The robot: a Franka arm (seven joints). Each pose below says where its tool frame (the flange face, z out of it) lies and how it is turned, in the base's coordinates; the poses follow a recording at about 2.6 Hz.
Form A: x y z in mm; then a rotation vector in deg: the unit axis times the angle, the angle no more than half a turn.
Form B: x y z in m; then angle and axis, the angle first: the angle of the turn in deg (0 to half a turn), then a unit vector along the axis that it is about. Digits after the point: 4 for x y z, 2 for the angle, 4 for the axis.
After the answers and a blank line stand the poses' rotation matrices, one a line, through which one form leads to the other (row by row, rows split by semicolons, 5 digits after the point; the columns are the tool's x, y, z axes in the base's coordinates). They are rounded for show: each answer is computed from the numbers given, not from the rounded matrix.
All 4 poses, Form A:
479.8 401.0 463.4 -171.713 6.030 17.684
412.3 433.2 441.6 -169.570 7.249 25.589
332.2 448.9 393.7 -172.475 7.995 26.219
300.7 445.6 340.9 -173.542 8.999 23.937
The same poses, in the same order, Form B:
0.4798 0.4010 0.4634 172.73 -0.9941 0.0349 0.1024
0.4123 0.4332 0.4416 171.64 -0.9879 0.0422 0.1491
0.3322 0.4489 0.3937 174.64 -0.9876 0.0458 0.1501
0.3007 0.4456 0.3409 175.42 -0.9893 0.0513 0.1365

0.97669 -0.08209 -0.19832; -0.05617 -0.98953 0.13298; -0.20716 -0.11874 -0.97107
0.95224 -0.10467 -0.28686; -0.06134 -0.98583 0.15611; -0.29914 -0.13106 -0.94517
0.95084 -0.10425 -0.29162; -0.07620 -0.99144 0.10598; -0.30017 -0.07855 -0.95065
0.95756 -0.11225 -0.26547; -0.09044 -0.99155 0.09304; -0.27367 -0.06509 -0.95962

